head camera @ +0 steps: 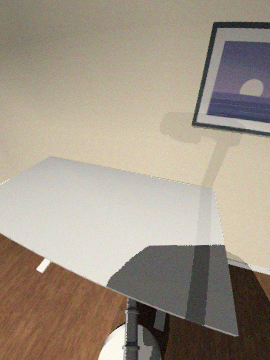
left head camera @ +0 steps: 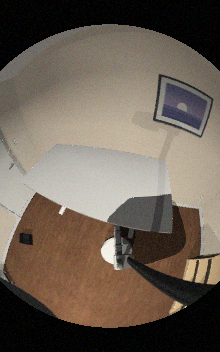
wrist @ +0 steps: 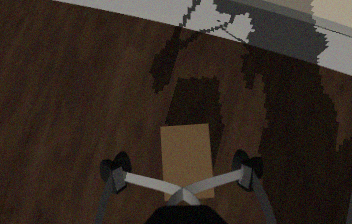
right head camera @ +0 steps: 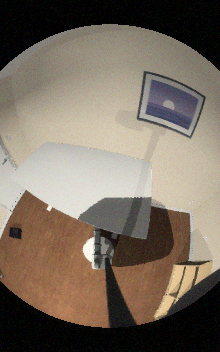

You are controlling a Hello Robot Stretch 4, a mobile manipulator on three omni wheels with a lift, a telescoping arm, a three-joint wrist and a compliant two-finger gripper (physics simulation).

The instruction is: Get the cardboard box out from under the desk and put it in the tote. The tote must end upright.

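The cardboard box lies on the dark wood floor in the wrist view, low in the middle. My gripper is open, with one fingertip left of the box and one right of it. Gaps show on both sides, and the finger linkage covers part of the box's near end. The white desk stands by the wall. My arm runs in under its near edge, so the desk top hides the gripper and the box from the head views. I cannot make out a tote for certain.
A small black object is on the floor at the left. A pale wooden shelf unit stands at the right. A white baseboard runs beyond the box. A framed picture hangs on the wall.
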